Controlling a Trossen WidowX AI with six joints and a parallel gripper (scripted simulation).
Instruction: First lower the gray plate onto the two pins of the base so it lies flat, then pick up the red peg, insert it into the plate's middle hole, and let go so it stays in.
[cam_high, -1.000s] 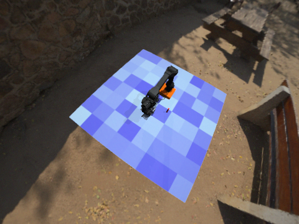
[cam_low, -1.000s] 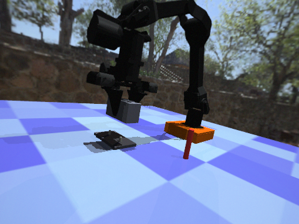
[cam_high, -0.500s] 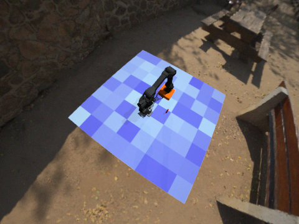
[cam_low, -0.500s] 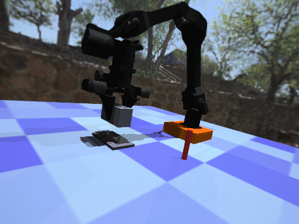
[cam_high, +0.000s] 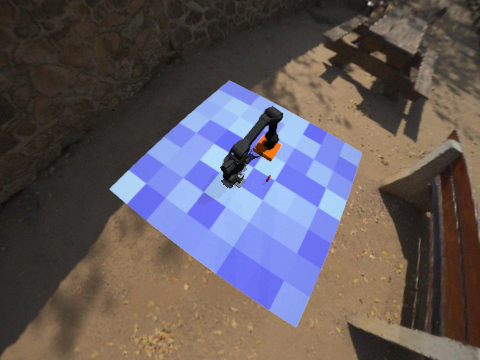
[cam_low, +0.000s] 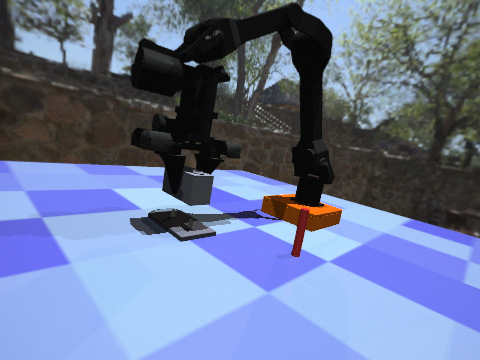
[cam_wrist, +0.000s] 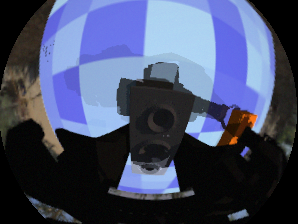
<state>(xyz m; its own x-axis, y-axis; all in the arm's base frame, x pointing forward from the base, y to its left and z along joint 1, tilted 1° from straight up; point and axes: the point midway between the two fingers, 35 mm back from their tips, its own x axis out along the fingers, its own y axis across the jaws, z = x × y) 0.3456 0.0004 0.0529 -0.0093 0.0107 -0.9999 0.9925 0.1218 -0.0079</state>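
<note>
My gripper tip is 50 mm above the dark base. From my gripper tip the other things lie so: gray plate: 30 mm above; then red peg: 130 mm behind, 160 mm to the left, 20 mm below.
</note>
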